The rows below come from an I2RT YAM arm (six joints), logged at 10 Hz.
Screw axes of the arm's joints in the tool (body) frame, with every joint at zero. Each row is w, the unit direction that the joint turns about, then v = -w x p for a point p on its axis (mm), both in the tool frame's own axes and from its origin. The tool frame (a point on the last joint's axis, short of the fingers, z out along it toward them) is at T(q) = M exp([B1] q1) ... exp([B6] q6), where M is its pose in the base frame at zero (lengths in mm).
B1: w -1 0 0 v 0 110.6 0
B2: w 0 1 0 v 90.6 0 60
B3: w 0 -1 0 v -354.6 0 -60
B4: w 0 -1 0 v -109.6 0 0
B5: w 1 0 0 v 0 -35.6 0
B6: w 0 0 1 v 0 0 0
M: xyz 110.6 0 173.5 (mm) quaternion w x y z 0.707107 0 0.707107 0
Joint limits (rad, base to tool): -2.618..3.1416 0..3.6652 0..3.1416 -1.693..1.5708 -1.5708..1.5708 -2.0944..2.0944
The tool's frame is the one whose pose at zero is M.
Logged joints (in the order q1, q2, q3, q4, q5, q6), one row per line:
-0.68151, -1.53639, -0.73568, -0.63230, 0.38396, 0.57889
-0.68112, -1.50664, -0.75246, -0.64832, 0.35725, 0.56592
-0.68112, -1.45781, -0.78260, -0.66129, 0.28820, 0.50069
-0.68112, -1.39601, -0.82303, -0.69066, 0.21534, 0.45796
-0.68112, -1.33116, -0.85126, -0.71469, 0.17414, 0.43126
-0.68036, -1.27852, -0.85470, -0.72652, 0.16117, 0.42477
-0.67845, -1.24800, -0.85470, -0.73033, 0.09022, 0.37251
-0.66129, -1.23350, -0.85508, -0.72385, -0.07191, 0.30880
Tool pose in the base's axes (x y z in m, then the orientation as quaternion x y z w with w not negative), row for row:
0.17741, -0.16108, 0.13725, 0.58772, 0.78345, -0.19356, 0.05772
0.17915, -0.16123, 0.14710, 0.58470, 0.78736, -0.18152, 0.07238
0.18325, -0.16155, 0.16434, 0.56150, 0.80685, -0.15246, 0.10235
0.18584, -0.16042, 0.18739, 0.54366, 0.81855, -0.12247, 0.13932
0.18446, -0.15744, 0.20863, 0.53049, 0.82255, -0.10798, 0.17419
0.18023, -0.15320, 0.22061, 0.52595, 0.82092, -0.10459, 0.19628
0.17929, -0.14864, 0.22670, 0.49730, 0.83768, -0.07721, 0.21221
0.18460, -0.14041, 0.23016, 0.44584, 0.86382, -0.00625, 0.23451
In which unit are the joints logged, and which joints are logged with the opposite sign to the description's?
The joints are logged in radians. Opposite sign: q2, q3.
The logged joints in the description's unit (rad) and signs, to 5 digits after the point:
-0.68151, 1.53639, 0.73568, -0.63230, 0.38396, 0.57889
-0.68112, 1.50664, 0.75246, -0.64832, 0.35725, 0.56592
-0.68112, 1.45781, 0.78260, -0.66129, 0.28820, 0.50069
-0.68112, 1.39601, 0.82303, -0.69066, 0.21534, 0.45796
-0.68112, 1.33116, 0.85126, -0.71469, 0.17414, 0.43126
-0.68036, 1.27852, 0.85470, -0.72652, 0.16117, 0.42477
-0.67845, 1.24800, 0.85470, -0.73033, 0.09022, 0.37251
-0.66129, 1.23350, 0.85508, -0.72385, -0.07191, 0.30880

